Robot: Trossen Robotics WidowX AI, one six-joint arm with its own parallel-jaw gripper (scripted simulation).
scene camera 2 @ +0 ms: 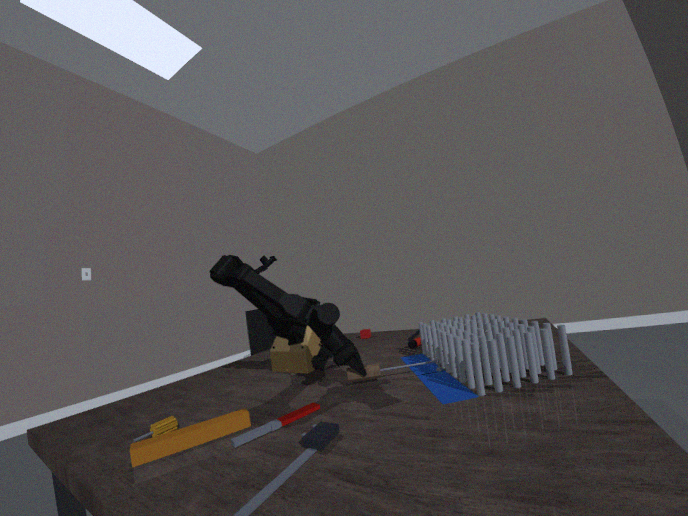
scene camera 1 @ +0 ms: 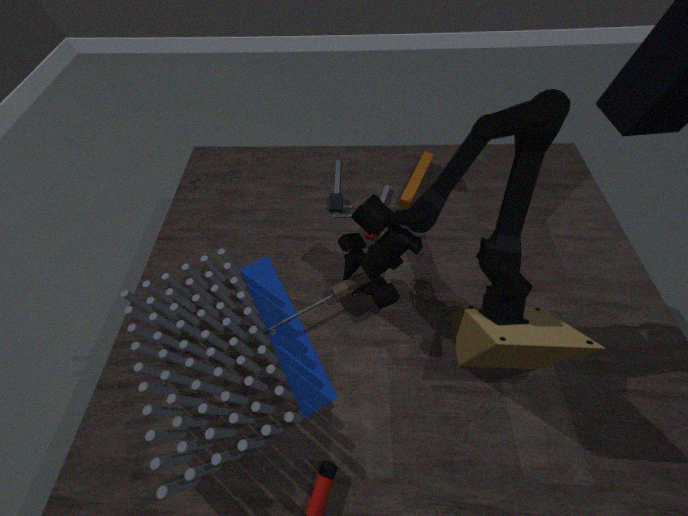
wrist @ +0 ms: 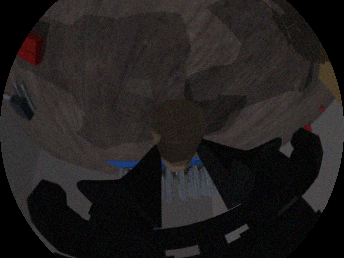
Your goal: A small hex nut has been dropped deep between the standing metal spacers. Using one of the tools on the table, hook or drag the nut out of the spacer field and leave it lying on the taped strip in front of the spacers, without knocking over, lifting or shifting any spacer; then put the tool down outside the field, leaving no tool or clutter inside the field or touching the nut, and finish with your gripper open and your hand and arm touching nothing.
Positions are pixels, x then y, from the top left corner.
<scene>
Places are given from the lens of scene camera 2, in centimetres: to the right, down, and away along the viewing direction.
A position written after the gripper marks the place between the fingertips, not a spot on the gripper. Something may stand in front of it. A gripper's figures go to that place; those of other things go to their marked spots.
gripper (scene camera 2: 365, 374): 6, 32, 73
orange block (scene camera 2: 144, 451): -36, 35, 44
blue taped strip (scene camera 2: 447, 389): 24, 30, 60
</scene>
